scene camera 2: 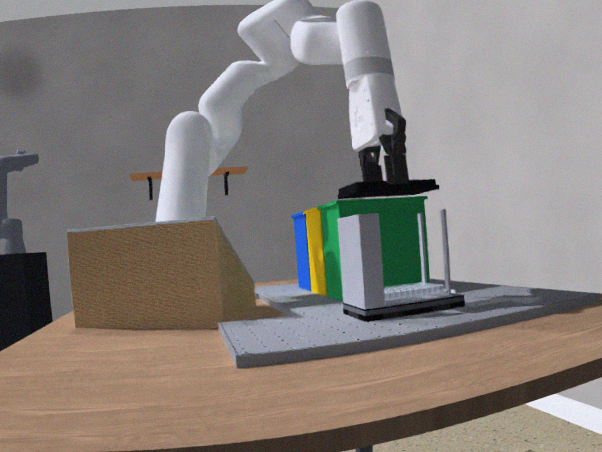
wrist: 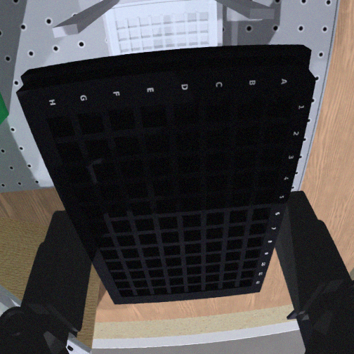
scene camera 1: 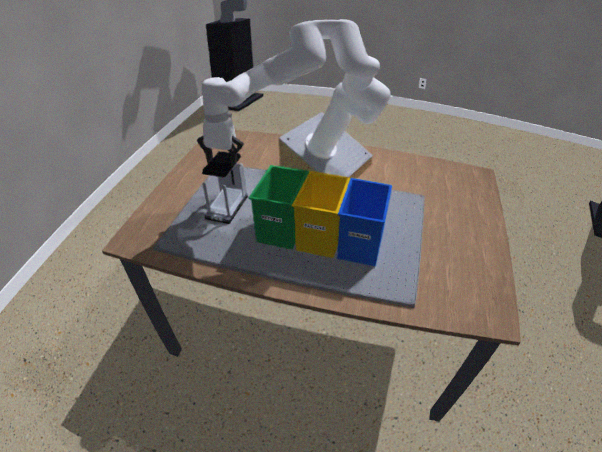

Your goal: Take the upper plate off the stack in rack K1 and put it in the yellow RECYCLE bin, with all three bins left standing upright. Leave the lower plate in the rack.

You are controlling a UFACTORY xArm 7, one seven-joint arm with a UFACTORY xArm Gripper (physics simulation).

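Places are measured from the arm's base along level axes (x ahead, y left, z up), in centimetres.
Pixels of known places: gripper, fingertip midpoint: [scene camera 2: 385, 187] [scene camera 1: 221, 162]; arm's base, link origin: [scene camera 2: 177, 253] [scene camera 1: 320, 146].
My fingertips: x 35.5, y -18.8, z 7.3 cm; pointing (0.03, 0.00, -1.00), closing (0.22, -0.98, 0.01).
For each thing: its top centre in the pictures, then the offset to it from my fingertips. Level surfaces: height alone.
- upper plate, top centre: [scene camera 2: 387, 183] [scene camera 1: 221, 161] dx +0.3, dy +0.1, dz +0.6 cm
- Rack K1, top centre: [scene camera 2: 397, 213] [scene camera 1: 221, 174] dx +1.5, dy +0.3, dz -3.8 cm
- yellow bin, top centre: [scene camera 2: 349, 206] [scene camera 1: 322, 190] dx -1.2, dy +36.7, dz -0.1 cm
- green bin, top centre: [scene camera 2: 371, 201] [scene camera 1: 280, 183] dx +1.5, dy +23.8, dz -0.1 cm
- blue bin, top centre: [scene camera 2: 333, 211] [scene camera 1: 366, 198] dx -3.9, dy +49.5, dz -0.1 cm
- grey perforated board, surface height: dz -18.1 cm
My gripper [scene camera 1: 221, 156] [scene camera 2: 384, 177] [wrist: 180, 224] is shut on the upper plate [scene camera 1: 220, 165] [scene camera 2: 387, 188] [wrist: 175, 165], a black plate with a grid of wells. The plate is roughly level, above the tops of the rack's posts. Rack K1 [scene camera 1: 237, 179] [scene camera 2: 361, 260] stands upright at the left of the board in scene camera 1. The lower plate [scene camera 1: 226, 201] [scene camera 2: 416, 291] [wrist: 162, 30], pale and gridded, sits low in the rack. The yellow bin [scene camera 1: 316, 241] [scene camera 2: 315, 250] stands upright between the green and blue bins; its label is blurred.
The green bin [scene camera 1: 275, 231] [scene camera 2: 405, 240] stands between the rack and the yellow bin. The blue bin [scene camera 1: 359, 248] [scene camera 2: 301, 250] is on the far side. Both are upright on the grey perforated board [scene camera 1: 400, 280] [scene camera 2: 280, 340]. The arm's wedge base [scene camera 1: 350, 155] [scene camera 2: 150, 275] stands behind the bins.
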